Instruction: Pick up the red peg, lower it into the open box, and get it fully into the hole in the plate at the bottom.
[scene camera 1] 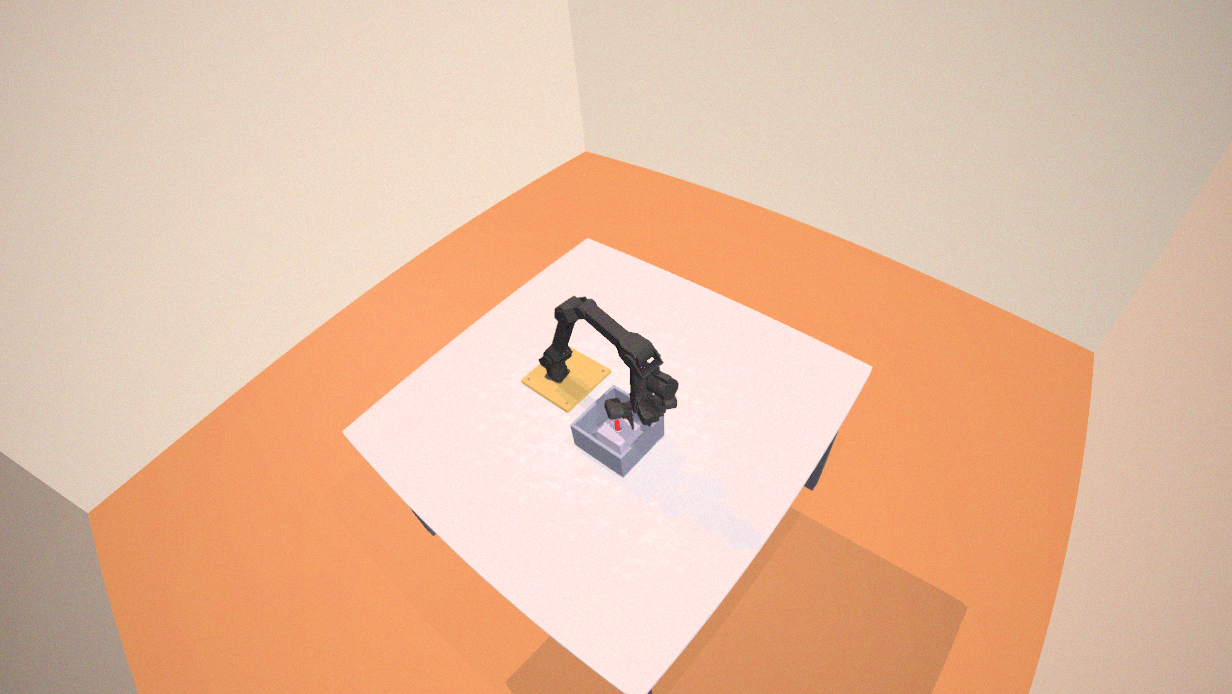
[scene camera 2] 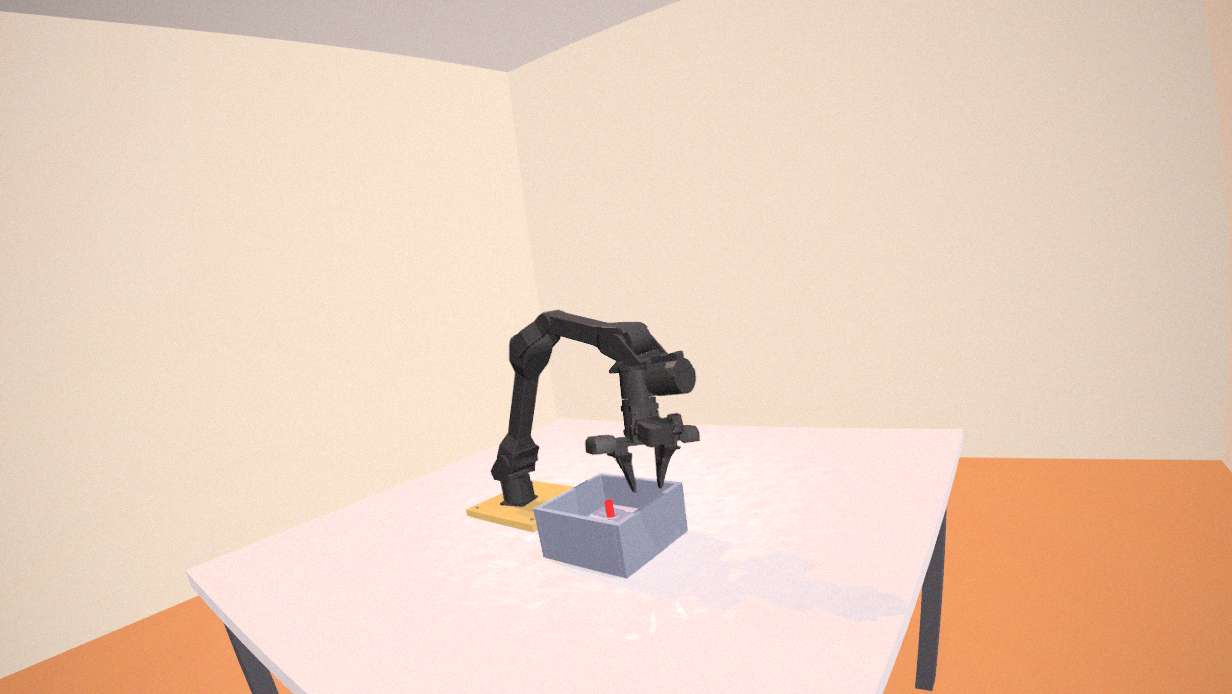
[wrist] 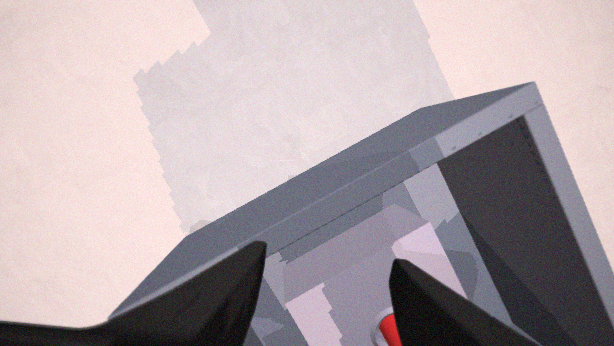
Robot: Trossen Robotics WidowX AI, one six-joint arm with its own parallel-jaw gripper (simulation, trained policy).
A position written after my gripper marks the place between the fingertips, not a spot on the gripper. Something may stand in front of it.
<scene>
In view: my gripper [scene camera 2: 647, 490], a grey box [scene camera 2: 566, 533] and a pale plate [scene camera 1: 619, 441].
The grey box is seen too in scene camera 1 [scene camera 1: 584, 427] and in the wrist view [wrist: 488, 171]. The pale plate is seen too in the wrist view [wrist: 342, 285]. My gripper also shows in scene camera 1 [scene camera 1: 640, 427] and in the wrist view [wrist: 328, 262].
</scene>
